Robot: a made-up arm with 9 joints.
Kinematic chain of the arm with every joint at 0, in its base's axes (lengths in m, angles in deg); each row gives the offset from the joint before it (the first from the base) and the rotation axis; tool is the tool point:
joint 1: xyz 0 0 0.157 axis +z
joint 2: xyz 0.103 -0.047 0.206 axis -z
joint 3: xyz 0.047 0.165 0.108 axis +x
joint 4: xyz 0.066 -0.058 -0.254 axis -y
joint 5: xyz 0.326 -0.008 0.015 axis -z
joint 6: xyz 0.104 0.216 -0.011 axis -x
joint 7: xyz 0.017 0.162 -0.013 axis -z
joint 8: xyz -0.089 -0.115 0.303 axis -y
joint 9: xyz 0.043 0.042 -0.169 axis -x
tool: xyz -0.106 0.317 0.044
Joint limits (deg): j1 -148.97..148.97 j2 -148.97..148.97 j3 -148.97..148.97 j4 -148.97..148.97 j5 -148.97..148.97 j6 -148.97..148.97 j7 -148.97..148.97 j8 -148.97..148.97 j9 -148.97..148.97
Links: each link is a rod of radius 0.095 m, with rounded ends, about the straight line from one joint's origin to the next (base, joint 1, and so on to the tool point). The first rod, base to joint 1, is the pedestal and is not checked.
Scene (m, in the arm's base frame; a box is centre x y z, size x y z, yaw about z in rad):
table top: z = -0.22
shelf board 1: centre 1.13 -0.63 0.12 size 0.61 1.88 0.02 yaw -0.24
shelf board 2: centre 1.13 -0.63 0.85 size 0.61 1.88 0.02 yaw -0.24
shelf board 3: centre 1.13 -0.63 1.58 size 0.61 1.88 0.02 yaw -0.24
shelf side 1: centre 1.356 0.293 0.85 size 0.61 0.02 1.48 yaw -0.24
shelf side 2: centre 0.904 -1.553 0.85 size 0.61 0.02 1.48 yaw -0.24
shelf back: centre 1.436 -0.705 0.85 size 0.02 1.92 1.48 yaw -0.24
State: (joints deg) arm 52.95 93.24 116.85 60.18 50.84 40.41 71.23 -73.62 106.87
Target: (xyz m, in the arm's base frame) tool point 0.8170 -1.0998 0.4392
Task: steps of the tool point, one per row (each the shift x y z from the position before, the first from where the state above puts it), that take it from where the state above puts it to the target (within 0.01 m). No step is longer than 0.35 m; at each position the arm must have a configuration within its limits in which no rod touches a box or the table.
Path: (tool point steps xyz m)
1: 0.1753 -0.2077 -0.2107
2: 0.2390 -0.0983 -0.2003

